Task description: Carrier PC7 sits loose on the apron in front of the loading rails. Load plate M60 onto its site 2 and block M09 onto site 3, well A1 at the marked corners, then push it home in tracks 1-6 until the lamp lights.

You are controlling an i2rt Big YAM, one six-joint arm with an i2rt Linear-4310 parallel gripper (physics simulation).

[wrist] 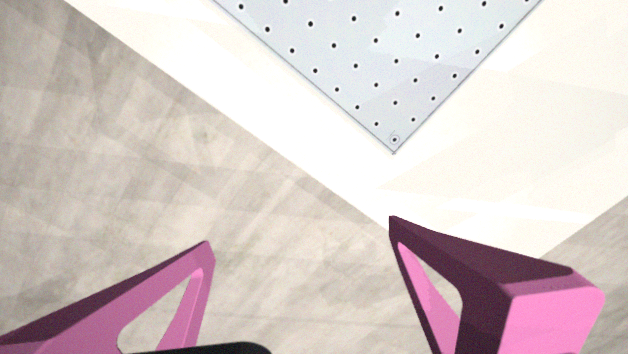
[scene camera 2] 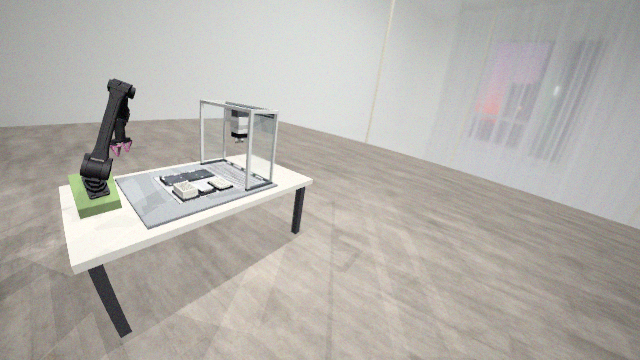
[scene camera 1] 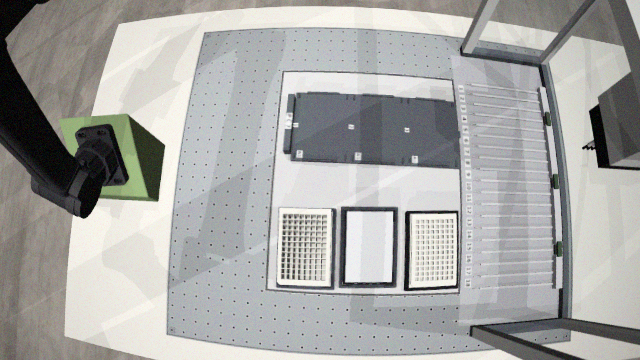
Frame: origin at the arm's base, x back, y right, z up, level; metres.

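Where they show: gripper, fingertip midpoint: (wrist: 299, 238) (scene camera 2: 122, 154); arm's base at its link origin: (scene camera 2: 96, 185) (scene camera 1: 103, 154).
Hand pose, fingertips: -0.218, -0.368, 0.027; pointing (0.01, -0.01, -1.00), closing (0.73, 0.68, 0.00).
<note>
Things, the pixels of their centre, and the offset from my fingertips, as dx, dy, dz.
- Carrier PC7 at the middle of its body: (scene camera 1: 376, 127) (scene camera 2: 188, 175) -0.284, +0.312, -0.114
- white block with square wells, body centre: (scene camera 1: 305, 247) (scene camera 2: 185, 189) -0.155, +0.524, -0.096
- white plate with small wells, body centre: (scene camera 1: 433, 250) (scene camera 2: 220, 182) -0.375, +0.537, -0.110
- dark-rimmed tray at the middle of its body: (scene camera 1: 369, 247) (scene camera 2: 202, 187) -0.262, +0.525, -0.110
- head at the middle of its body: (scene camera 2: 240, 124) -0.614, +0.421, +0.219
Carrier PC7 (scene camera 1: 380, 112) (scene camera 2: 186, 176), a long dark grey plate, lies flat on the white apron (scene camera 1: 365, 185), its end close to the numbered loading rails (scene camera 1: 515, 200). Its three sites look bare. Below it in scene camera 1, a white block with square wells (scene camera 1: 305, 247) (scene camera 2: 186, 190) stands at left, taller than the others; a white plate with small wells (scene camera 1: 434, 250) (scene camera 2: 220, 184) is at right. The names M60 and M09 are not readable. My gripper (scene camera 2: 121, 149) (wrist: 299, 238) is open and empty, high above the table near the arm's base, away from the carrier.
Between the two wellwares lies a dark-rimmed tray (scene camera 1: 344, 247) with a white middle. A framed enclosure (scene camera 2: 249, 150) with glass sides stands around the rails, and a head (scene camera 1: 620, 127) (scene camera 2: 239, 122) hangs inside. Green parts (scene camera 1: 555, 181) sit along the rear bar. The arm stands on a green base (scene camera 1: 142, 165) (scene camera 2: 100, 204).
</note>
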